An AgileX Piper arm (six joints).
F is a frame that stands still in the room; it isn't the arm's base.
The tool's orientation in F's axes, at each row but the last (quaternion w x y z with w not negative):
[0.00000 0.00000 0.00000 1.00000]
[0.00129 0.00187 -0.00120 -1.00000]
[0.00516 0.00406 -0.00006 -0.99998]
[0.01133 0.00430 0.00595 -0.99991]
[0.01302 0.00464 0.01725 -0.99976]
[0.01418 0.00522 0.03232 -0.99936]
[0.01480 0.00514 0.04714 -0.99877]
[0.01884 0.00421 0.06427 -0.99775]
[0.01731 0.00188 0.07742 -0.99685]
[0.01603 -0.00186 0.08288 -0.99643]
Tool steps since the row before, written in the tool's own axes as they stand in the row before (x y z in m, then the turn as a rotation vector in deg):
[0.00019 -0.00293 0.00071 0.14 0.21 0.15]
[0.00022 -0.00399 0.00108 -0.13 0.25 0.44]
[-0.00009 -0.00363 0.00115 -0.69 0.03 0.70]
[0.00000 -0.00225 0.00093 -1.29 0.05 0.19]
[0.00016 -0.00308 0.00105 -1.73 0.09 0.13]
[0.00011 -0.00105 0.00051 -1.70 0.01 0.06]
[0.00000 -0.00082 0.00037 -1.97 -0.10 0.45]
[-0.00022 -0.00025 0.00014 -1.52 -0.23 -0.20]
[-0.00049 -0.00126 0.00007 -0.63 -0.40 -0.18]
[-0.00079 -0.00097 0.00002 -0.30 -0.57 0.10]
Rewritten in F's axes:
[-0.00019 0.00293 0.00071 -0.14 -0.21 0.15]
[-0.00023 0.00399 0.00107 0.13 -0.25 0.44]
[0.00004 0.00363 0.00115 0.68 -0.02 0.71]
[-0.00006 0.00224 0.00096 1.29 -0.02 0.20]
[-0.00025 0.00304 0.00115 1.73 -0.05 0.14]
[-0.00014 0.00101 0.00058 1.70 0.03 0.08]
[-0.00003 0.00078 0.00045 1.96 0.11 0.48]
[0.00021 0.00024 0.00017 1.51 0.31 -0.15]
[0.00045 0.00125 0.00027 0.62 0.44 -0.11]
[0.00076 0.00098 0.00018 0.28 0.56 0.19]

